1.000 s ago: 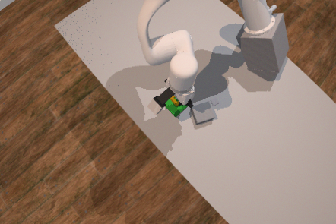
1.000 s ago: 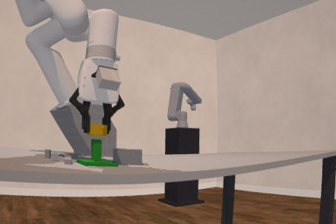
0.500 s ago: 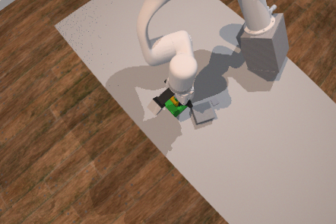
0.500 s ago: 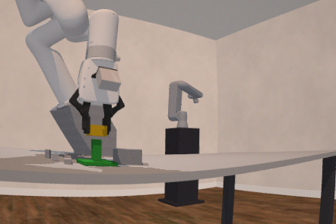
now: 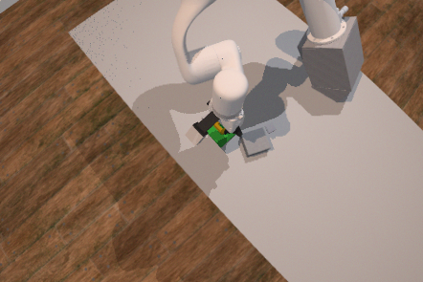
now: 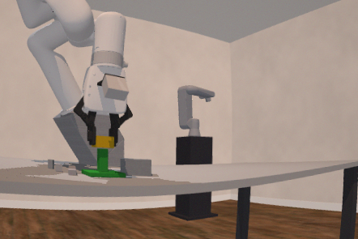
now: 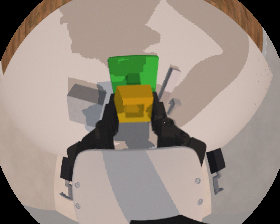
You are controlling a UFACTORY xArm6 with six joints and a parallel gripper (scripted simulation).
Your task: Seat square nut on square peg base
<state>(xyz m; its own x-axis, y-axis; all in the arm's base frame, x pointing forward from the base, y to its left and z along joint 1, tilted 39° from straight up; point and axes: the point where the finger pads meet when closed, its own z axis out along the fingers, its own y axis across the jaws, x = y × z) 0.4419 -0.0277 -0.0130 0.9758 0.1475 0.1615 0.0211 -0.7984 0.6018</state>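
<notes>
Right now my hand is 80 mm above the grey bar, 60 mm to the left of it and 60 mm past it. Also, from my hand: grey block: 100 mm to the left, 70 mm below, 50 mm behind.
</notes>
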